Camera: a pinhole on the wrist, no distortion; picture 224 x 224 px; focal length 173.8 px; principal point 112.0 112.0 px. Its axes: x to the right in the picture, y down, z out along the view. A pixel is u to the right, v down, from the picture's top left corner.
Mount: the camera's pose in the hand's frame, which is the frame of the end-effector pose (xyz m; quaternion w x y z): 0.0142 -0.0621 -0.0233 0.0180 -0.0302 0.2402 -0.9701
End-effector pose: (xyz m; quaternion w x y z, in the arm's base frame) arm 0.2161 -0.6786 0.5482 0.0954 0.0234 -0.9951 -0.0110
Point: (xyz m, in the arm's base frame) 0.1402 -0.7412 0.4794
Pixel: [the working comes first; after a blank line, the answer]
In the camera's frame: -0.0450 -0.0487 0.0948

30 23
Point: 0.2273 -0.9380 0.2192
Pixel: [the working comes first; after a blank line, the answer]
In the camera's frame: 0.1018 0.0221 0.3906

157 122
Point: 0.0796 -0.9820 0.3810
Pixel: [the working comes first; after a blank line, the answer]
In the camera's frame: -0.0803 0.1164 0.3019

66 179
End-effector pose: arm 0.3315 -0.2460 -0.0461 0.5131 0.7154 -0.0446 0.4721
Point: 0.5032 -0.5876 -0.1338
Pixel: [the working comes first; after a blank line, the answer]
In the camera's frame: 0.1430 -0.2488 0.3123

outside the picture
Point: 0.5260 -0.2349 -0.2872
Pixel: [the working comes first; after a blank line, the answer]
In the camera's frame: 0.0941 0.1227 0.2225

185 208
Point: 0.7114 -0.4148 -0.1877
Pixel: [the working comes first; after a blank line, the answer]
In the camera's frame: 0.0064 -0.0394 0.4291

115 96
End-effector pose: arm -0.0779 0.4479 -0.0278 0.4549 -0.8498 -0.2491 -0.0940
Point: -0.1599 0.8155 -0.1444
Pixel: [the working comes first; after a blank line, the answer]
In the camera's frame: 0.0284 -0.1281 0.3798

125 53
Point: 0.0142 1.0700 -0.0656
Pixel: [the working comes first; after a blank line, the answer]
In the camera's frame: -0.2249 -0.1175 0.5721

44 76
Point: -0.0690 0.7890 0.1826
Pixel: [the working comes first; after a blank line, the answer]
In the camera's frame: -0.1683 0.1340 0.2875

10 193
